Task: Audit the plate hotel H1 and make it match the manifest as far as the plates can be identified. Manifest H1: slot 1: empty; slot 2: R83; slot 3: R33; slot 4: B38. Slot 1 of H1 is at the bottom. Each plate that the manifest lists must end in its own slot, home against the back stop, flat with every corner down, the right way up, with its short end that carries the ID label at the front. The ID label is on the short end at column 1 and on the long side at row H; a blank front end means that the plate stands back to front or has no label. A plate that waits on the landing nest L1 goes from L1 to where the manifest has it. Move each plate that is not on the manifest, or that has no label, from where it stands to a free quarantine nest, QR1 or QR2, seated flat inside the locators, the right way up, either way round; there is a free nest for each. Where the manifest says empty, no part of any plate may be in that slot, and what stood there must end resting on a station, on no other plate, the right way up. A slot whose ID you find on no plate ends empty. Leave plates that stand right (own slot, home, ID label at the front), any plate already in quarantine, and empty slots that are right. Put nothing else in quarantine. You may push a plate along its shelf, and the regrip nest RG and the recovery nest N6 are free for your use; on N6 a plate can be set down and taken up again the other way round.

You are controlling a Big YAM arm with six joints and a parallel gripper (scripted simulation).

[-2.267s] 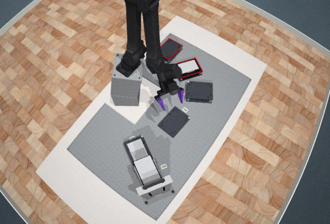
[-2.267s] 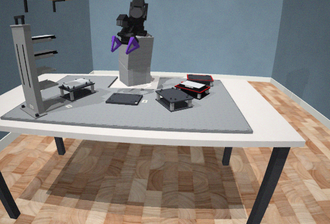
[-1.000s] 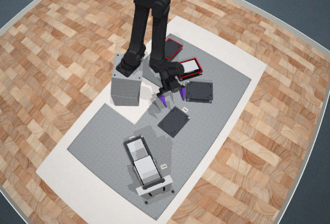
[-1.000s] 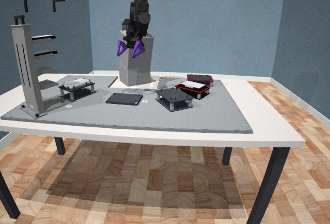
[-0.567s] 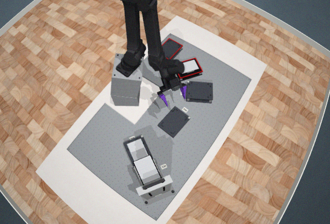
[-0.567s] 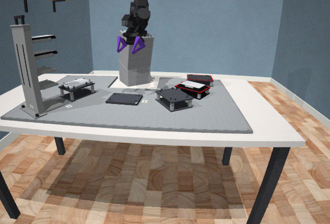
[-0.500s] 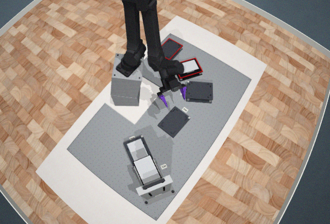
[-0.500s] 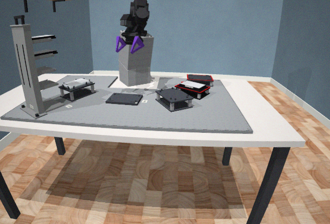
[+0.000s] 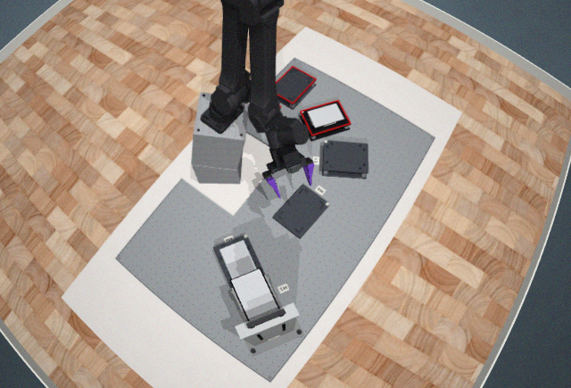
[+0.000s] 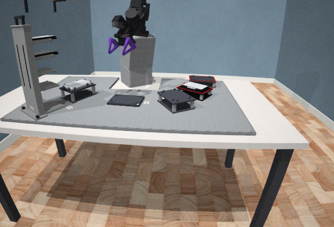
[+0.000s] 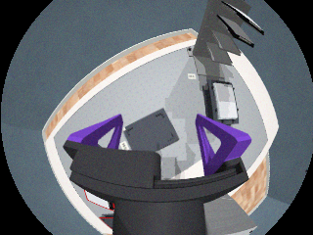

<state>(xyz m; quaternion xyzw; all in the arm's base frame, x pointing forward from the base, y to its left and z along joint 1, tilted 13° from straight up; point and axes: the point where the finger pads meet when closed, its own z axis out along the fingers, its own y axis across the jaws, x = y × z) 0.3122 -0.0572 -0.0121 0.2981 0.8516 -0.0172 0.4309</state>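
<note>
The white plate lies 5 cm behind my hand, 24 cm to the right of it and 18 cm below it. Also, from my hand: regrip nest RG: 5 cm behind, 24 cm to the right, 19 cm below; then flat pad N6: 1 cm ahead, 4 cm to the left, 24 cm below; then landing nest L1: 3 cm ahead, 29 cm to the left, 20 cm below.
</note>
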